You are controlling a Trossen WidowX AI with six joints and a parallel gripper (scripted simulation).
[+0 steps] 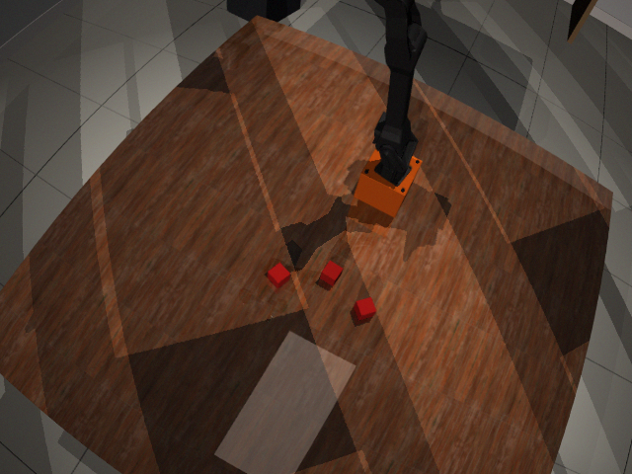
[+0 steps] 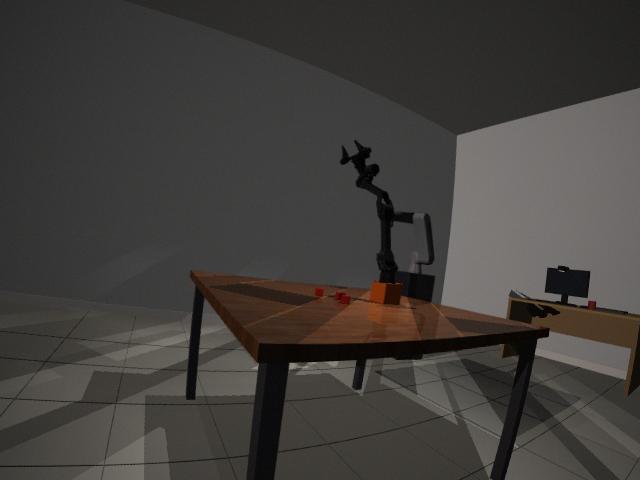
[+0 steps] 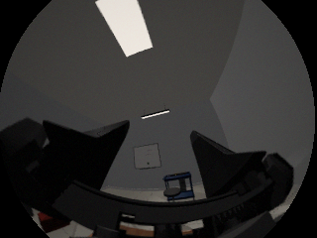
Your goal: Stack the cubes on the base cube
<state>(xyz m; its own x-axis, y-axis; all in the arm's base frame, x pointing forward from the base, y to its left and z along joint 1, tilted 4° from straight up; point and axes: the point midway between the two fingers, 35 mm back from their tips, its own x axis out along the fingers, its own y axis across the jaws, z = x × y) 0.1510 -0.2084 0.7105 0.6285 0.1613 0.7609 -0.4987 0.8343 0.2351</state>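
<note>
Right now the red cube is 800 mm below my gripper tip, 240 mm to the left of it and 30 mm ahead of it.
</note>
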